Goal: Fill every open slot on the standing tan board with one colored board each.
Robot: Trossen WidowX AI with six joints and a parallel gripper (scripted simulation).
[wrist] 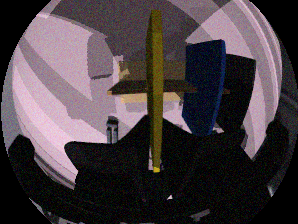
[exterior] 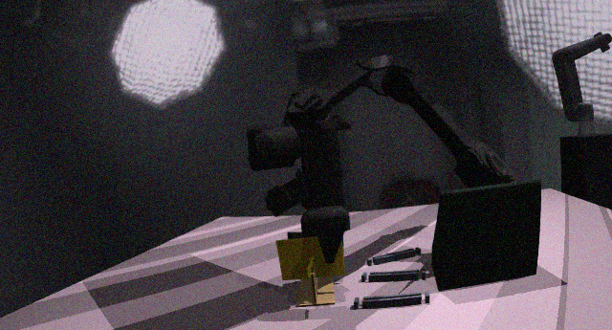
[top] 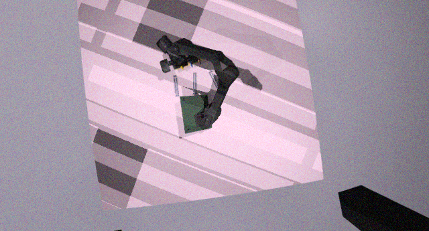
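Right now the blue board is 3 cm ahead of my gripper tip, 5 cm to the right of it and 1 cm below it. From my gripper tip the other things lie so: tan board: 3 cm ahead, 5 cm to the right, 4 cm below; yellow board: 3 cm ahead; black board: 3 cm ahead, 10 cm to the right, 1 cm below.
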